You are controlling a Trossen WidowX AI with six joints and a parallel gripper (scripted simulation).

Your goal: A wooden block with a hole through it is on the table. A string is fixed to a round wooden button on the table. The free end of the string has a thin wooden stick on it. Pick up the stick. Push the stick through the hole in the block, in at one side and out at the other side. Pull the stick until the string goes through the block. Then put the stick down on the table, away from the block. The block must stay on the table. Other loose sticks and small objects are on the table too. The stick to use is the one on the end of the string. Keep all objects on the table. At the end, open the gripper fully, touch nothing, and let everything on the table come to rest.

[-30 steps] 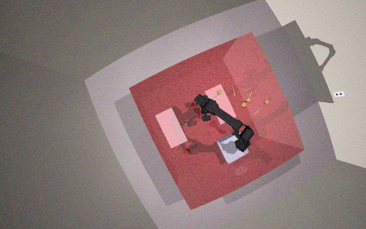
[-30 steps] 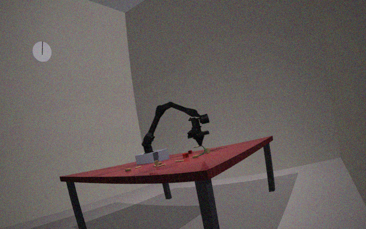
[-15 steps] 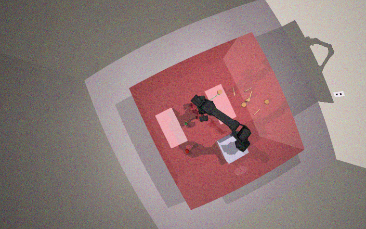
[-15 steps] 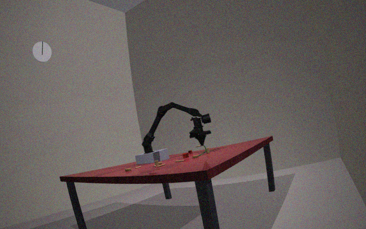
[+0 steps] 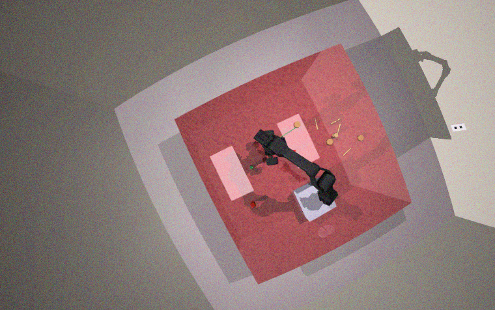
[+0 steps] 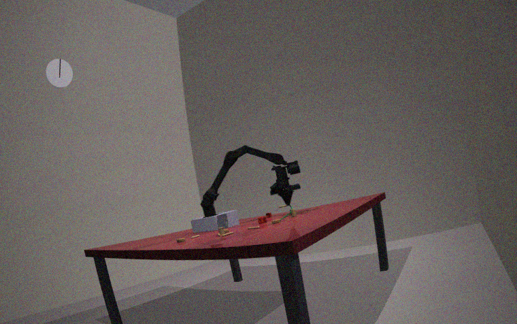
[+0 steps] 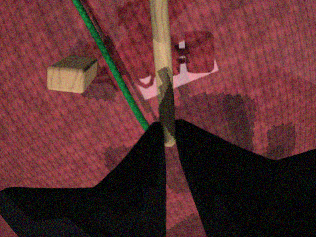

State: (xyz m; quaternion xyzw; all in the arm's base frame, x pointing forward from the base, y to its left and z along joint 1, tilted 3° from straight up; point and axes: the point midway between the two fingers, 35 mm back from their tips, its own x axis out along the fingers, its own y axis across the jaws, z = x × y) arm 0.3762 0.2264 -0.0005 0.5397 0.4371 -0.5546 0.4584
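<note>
My gripper tip is now 5 cm short of the tan cube, 4 cm to the left of it and 4 cm above it. The rest, counted from my gripper tip: thin wooden stick 2 cm to the right; then small red piece 31 cm behind, 20 cm to the left, 5 cm below; then round wooden button 24 cm to the right, 8 cm ahead, 6 cm below.
</note>
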